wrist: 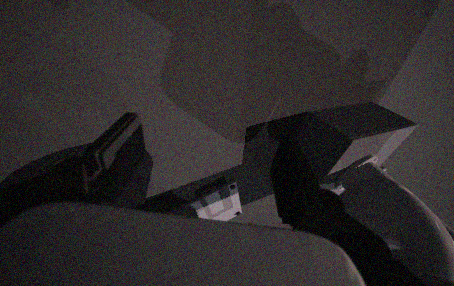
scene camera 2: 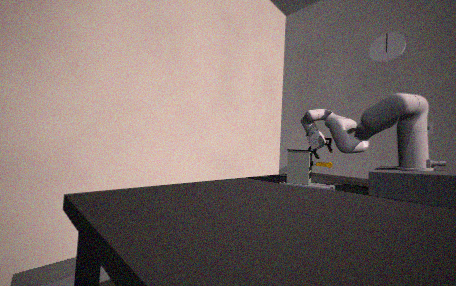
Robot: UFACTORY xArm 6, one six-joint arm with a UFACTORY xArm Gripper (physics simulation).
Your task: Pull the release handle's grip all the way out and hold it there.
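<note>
The yellow grip of the release handle sticks out level from the right side of a pale upright box with a dark top. A short dark gap shows between the grip and the box. My gripper is open with nothing between its fingers. In the scene view it is above the grip, near the box's top right edge, and tilted. The fingers look apart from the grip. In the wrist view the fingers stand wide apart, and the yellow grip does not show.
The box stands on a thin pale base plate beyond the large dark table. The arm's pedestal is to the right. In the dim wrist view a dark block with a pale side is beside the right finger. A small pale plate shows low between the fingers.
</note>
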